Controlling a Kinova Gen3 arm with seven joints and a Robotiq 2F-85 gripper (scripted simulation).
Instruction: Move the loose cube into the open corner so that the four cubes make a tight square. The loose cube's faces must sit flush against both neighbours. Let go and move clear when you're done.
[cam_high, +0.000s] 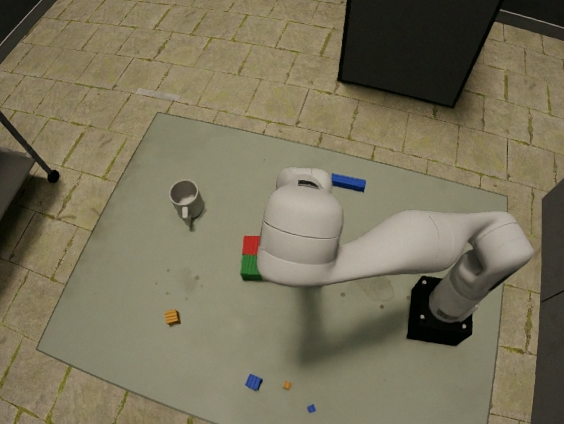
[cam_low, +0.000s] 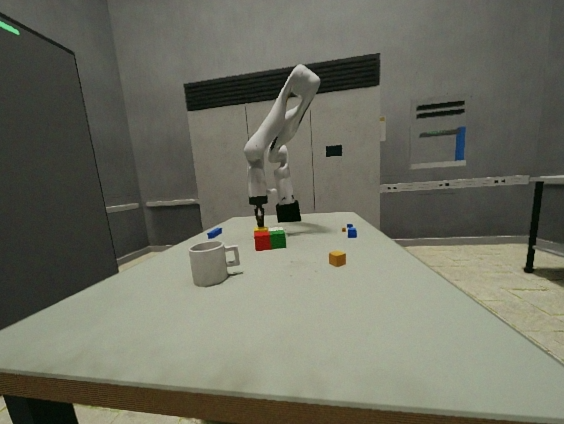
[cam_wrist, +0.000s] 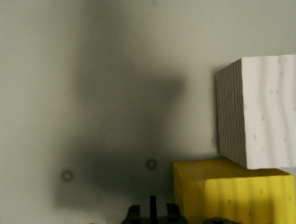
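My hand is 8 cm to the right of the white cube, 4 cm short of it and 1 cm above it. From my hand the other things lie so: green cube (10 cm to the left, 9 cm ahead, 1 cm below); then yellow cube (4 cm ahead, 2 cm to the left, 1 cm below); then red cube (11 cm ahead, 5 cm to the left, 1 cm below).
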